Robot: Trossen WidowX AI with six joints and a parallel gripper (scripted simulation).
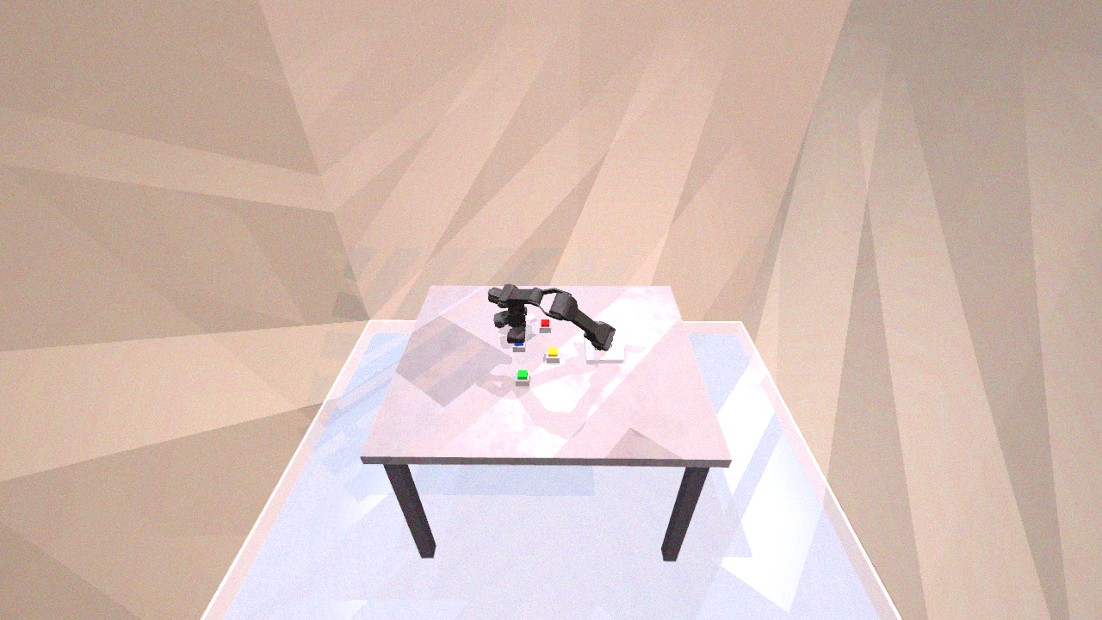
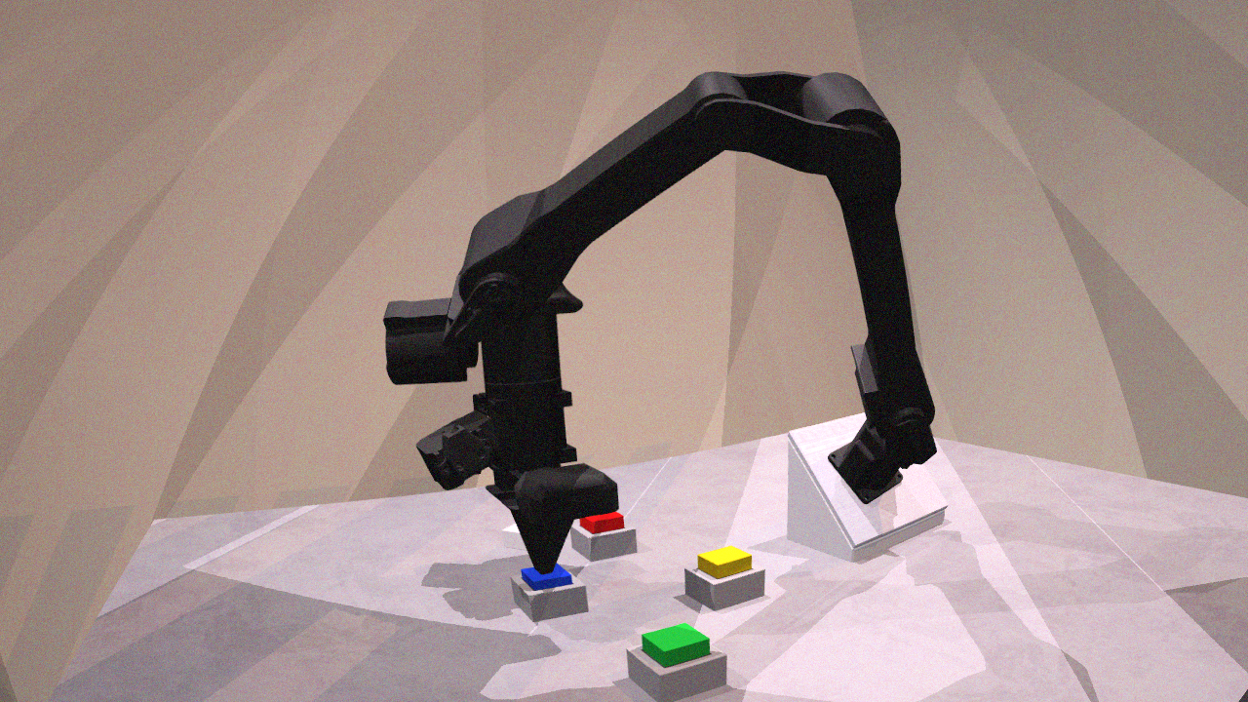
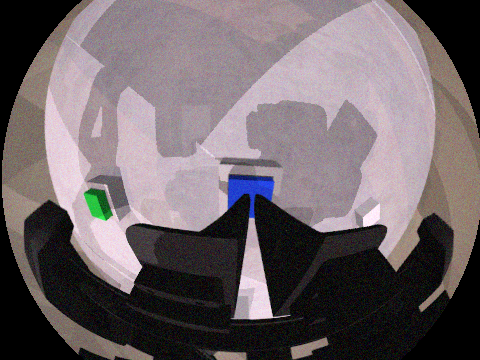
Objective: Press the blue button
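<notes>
The blue button is 10 mm below my gripper tip. From my gripper tip the other things lie so: red button (110 mm behind, 90 mm to the right); then yellow button (120 mm behind, 80 mm to the left); then small white block (160 mm to the right, 60 mm behind, 20 mm below).
</notes>
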